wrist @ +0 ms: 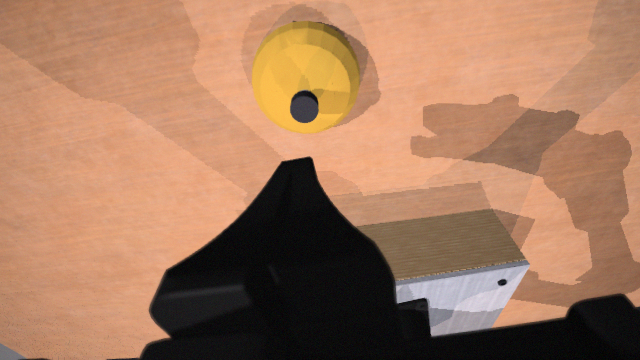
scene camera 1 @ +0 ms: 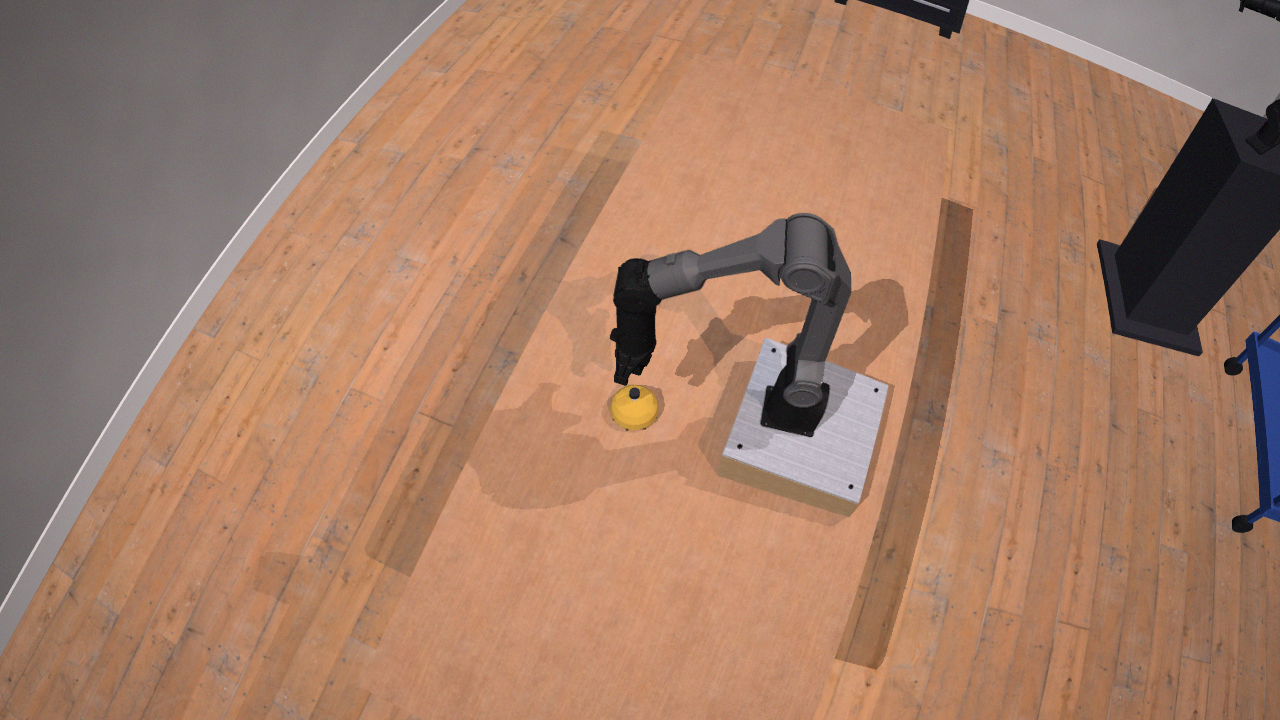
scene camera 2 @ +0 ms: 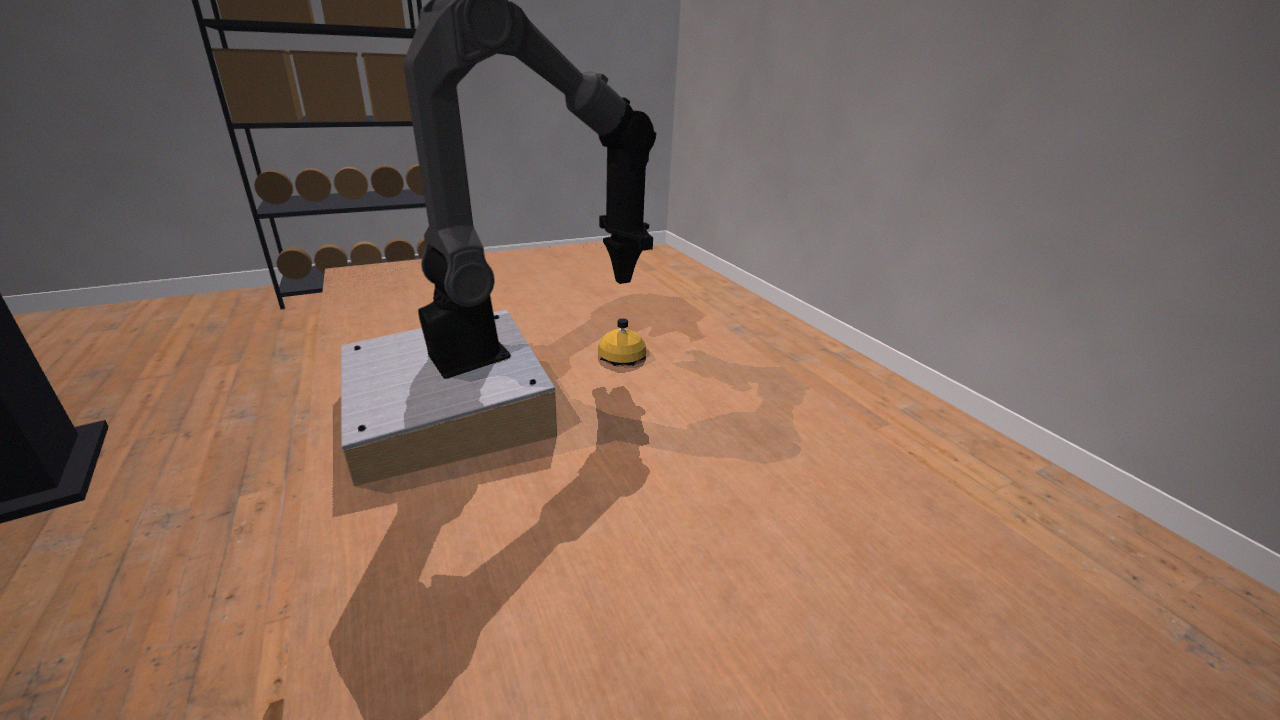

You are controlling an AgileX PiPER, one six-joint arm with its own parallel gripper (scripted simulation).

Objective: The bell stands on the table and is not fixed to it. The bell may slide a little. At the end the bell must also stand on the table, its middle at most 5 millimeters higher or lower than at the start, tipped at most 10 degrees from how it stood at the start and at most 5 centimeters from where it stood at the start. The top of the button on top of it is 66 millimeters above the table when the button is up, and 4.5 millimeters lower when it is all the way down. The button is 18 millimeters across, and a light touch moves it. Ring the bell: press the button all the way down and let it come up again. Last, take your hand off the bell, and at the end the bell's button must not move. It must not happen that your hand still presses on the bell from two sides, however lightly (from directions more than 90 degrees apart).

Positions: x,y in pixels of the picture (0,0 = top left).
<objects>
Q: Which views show my gripper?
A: The wrist view, scene camera 1 and scene camera 2: all of them.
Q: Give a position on a bell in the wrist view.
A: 305,55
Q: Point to a bell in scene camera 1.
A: At 631,414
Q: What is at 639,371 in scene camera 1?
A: My gripper.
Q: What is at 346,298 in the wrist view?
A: My gripper.
</objects>
